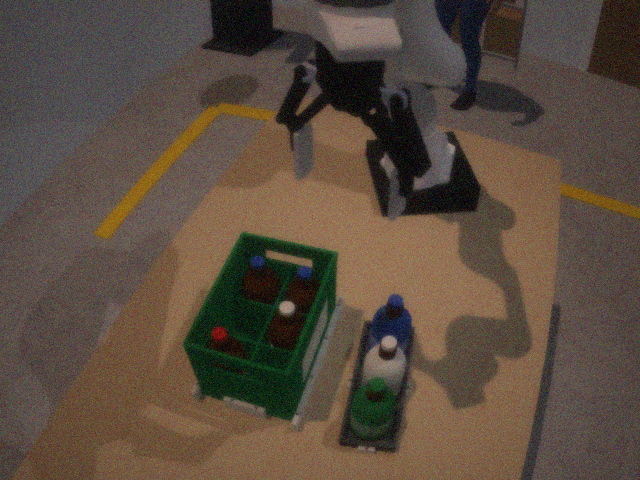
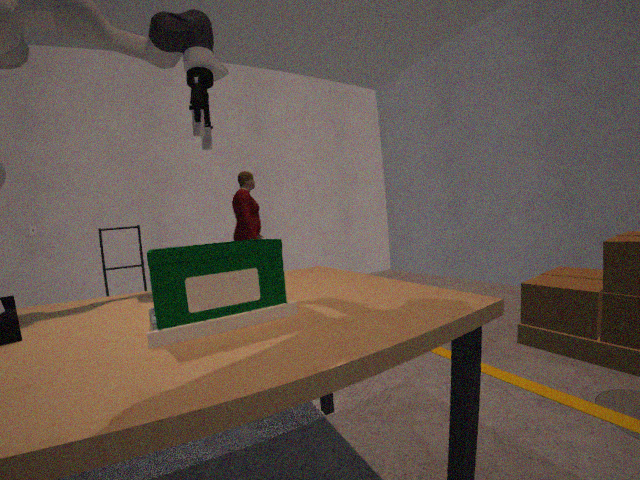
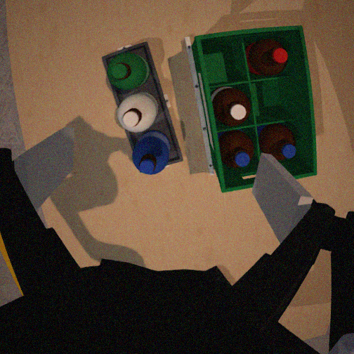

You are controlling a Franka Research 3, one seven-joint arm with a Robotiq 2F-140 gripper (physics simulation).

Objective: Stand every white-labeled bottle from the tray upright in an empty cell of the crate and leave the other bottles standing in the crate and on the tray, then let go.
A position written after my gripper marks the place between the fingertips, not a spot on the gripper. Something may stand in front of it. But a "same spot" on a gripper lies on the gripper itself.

my gripper: image 1; image 2; image 3 164, 160
green bottle: image 1; image 3
white-labeled bottle: image 1 386, 360; image 3 135, 113
same spot on my gripper: [image 2: 201, 123] = [image 1: 294, 159]
same spot on green bottle: [image 3: 126, 70] = [image 1: 370, 381]
